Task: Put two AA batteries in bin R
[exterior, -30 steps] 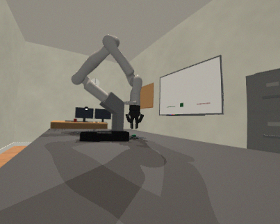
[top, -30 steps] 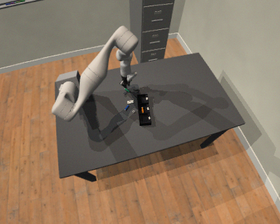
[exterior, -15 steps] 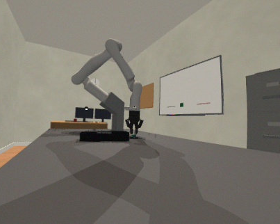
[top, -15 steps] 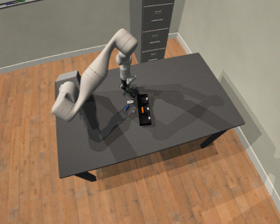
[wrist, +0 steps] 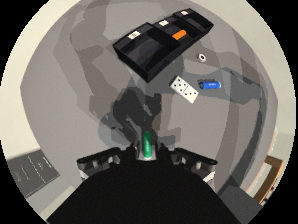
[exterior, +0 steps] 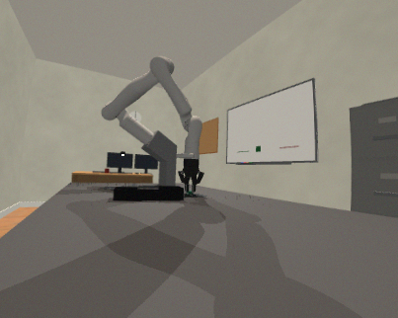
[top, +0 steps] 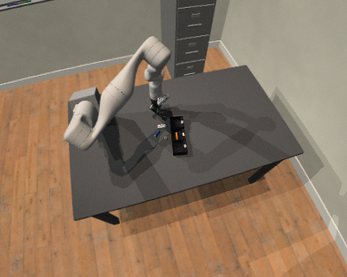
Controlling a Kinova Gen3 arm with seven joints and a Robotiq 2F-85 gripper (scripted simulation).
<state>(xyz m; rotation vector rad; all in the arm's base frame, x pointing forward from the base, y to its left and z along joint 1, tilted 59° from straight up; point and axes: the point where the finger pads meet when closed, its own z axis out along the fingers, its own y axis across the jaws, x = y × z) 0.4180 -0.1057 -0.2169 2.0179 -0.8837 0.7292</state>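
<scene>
Now: the green AA battery 2 cm below my hand. From my hand the other things lie so: grey ring (21 cm to the right, 2 cm below, 1 cm ahead); white block (12 cm to the right, 2 cm below); blue AA battery (17 cm to the right, 3 cm behind, 2 cm below).
</scene>
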